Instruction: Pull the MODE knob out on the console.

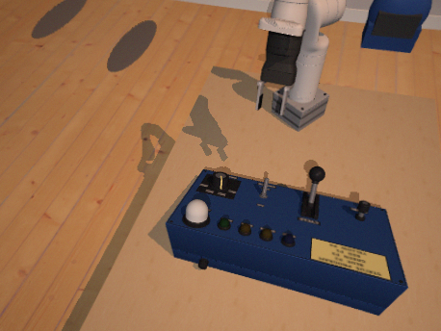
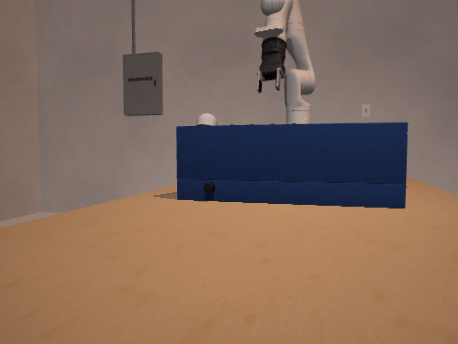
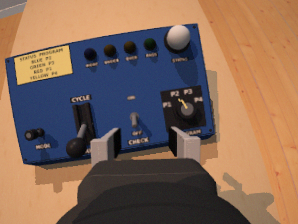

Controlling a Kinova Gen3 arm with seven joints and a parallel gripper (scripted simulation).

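The mode knob lies 250 mm to the left of my hand, 200 mm below it and 130 mm ahead of it. From my hand the other things lie so: rotary selector (200 mm below, 100 mm to the right, 100 mm ahead); then cycle lever (190 mm below, 130 mm to the left, 90 mm ahead); then toggle switch (200 mm below, 100 mm ahead, 10 mm to the left).
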